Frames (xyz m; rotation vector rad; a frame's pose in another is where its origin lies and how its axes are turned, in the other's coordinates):
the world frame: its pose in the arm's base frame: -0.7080 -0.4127 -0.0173 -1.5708 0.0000 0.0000
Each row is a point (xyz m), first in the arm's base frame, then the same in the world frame.
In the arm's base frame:
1: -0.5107 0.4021 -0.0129
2: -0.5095 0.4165 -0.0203
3: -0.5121 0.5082 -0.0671
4: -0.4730 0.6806 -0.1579
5: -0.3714 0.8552 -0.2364
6: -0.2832 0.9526 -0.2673
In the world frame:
1: 0.1973 -0.0044 0.8148
2: 0.1985 0.0030 0.8292
3: 0.1959 0.0498 0.9209
4: 0.2350 0.1406 1.0933
5: 0.3366 0.2191 1.2679
6: 0.4248 0.2500 1.3653

